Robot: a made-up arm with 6 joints.
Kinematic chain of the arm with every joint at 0, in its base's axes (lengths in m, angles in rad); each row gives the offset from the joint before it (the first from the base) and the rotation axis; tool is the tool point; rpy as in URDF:
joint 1: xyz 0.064 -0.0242 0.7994 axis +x
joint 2: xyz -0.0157 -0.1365 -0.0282 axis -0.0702 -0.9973 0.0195
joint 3: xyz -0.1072 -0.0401 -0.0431 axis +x
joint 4: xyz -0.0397 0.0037 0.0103 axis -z
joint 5: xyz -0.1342 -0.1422 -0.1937 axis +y
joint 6: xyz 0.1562 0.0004 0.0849 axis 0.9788 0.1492 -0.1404
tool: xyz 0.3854 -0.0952 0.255 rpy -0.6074 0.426 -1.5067
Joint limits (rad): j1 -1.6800..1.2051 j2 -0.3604..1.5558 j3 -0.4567..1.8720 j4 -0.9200..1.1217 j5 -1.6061..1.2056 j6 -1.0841..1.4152
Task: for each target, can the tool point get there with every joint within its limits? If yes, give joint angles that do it. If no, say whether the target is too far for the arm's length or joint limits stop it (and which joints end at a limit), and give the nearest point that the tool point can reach.
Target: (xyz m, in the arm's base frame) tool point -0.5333 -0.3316 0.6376
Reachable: yes | joints 0.2619 0.8250 0.2878 0.6855 -1.0993 -0.0708
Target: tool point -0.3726 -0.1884 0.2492
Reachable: yes | joints 0.9324 1.1616 0.3501 0.3975 -0.9919 0.1618
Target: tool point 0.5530 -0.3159 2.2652
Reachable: no: too far | nearest point 0.4215 -0.2592 1.7108 | short by 0.573 m
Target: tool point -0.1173 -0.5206 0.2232
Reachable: yes | joints 0.3905 0.5434 1.3175 0.2321 -1.0271 0.2676
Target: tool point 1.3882 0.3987 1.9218
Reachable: no: too far | nearest point 0.7009 0.0974 1.4394 | short by 0.892 m
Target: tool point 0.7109 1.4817 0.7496
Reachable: no: too far | nearest point 0.4045 0.7679 0.6786 | short by 0.780 m
